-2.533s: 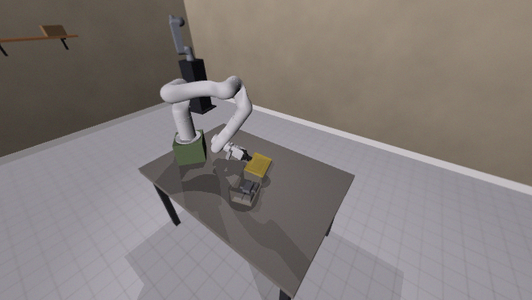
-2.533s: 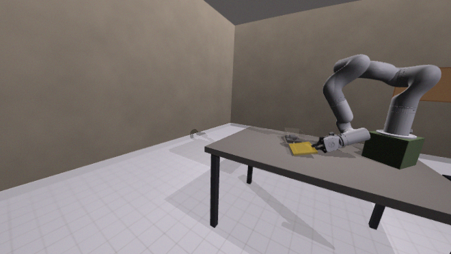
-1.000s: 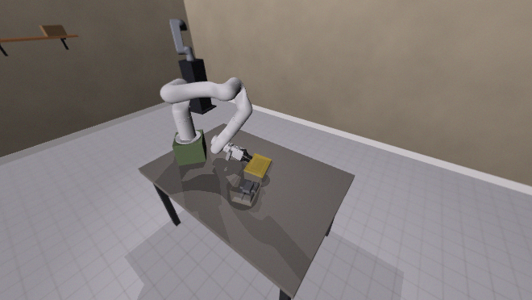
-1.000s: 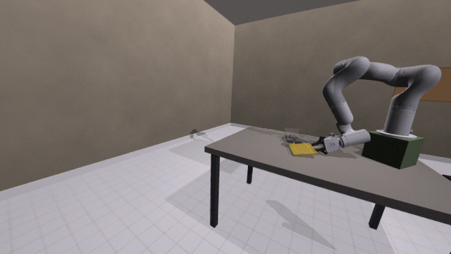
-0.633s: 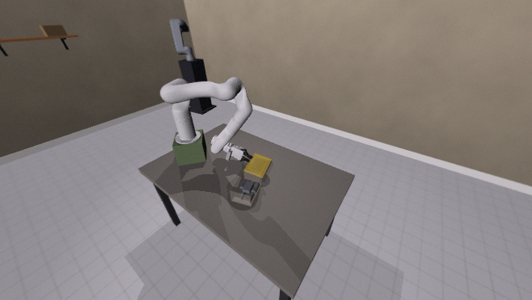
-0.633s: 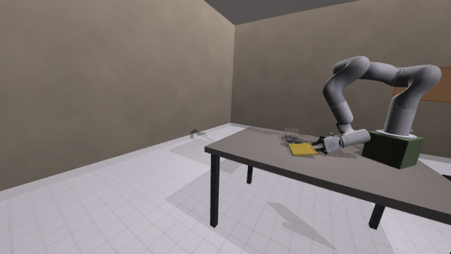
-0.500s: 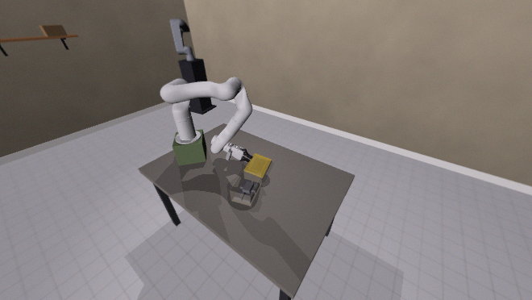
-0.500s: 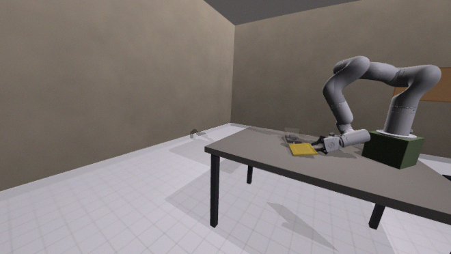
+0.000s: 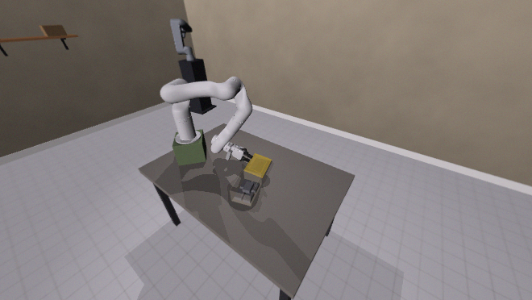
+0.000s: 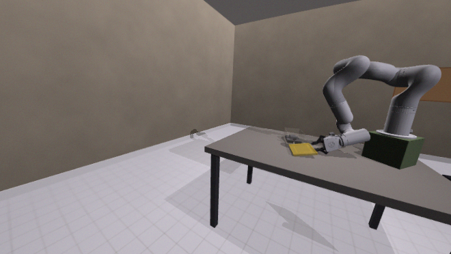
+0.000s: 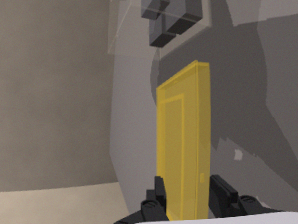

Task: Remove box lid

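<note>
My hand is 8 cm short of the yellow lid and 3 cm above it. The rest, counted from my hand: grey box (25 cm to the right, 14 cm ahead, 1 cm below).
</note>
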